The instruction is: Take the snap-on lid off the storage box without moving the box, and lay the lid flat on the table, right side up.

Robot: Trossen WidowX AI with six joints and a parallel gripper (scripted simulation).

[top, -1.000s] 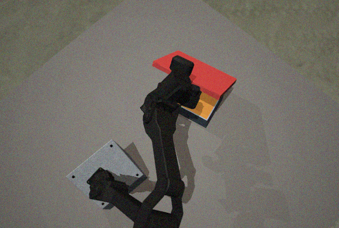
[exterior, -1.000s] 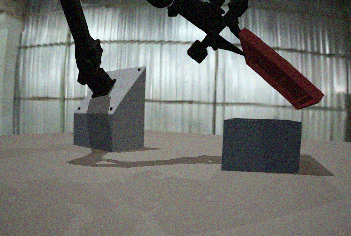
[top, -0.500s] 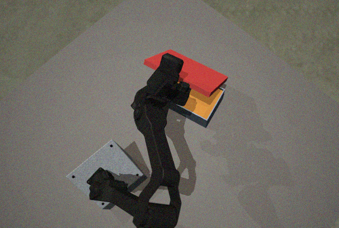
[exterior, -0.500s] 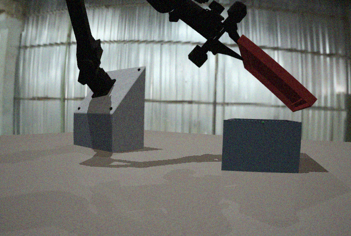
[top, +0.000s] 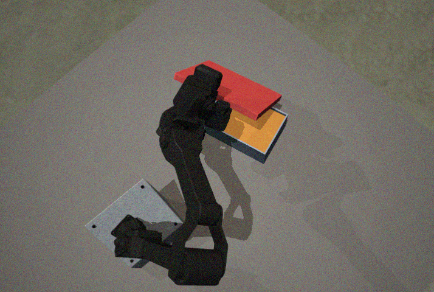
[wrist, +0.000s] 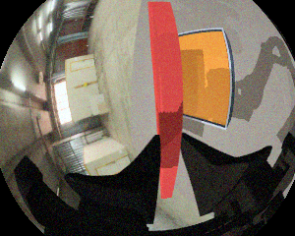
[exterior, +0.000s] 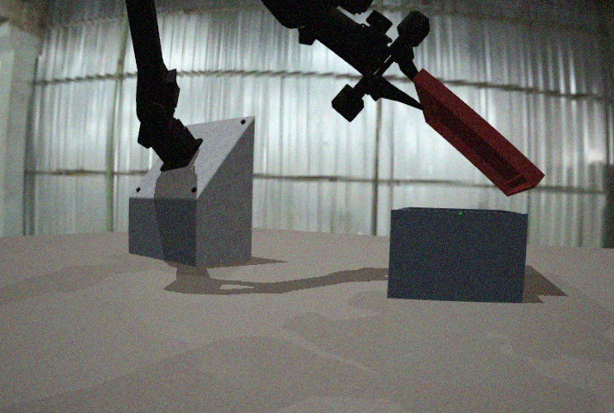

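Now: gripper tip 60 mm short of the lid, 10 mm to the right of it and 50 mm above it. The rest, counted from my gripper tip: storage box: 50 mm ahead, 50 mm to the right, 190 mm below.
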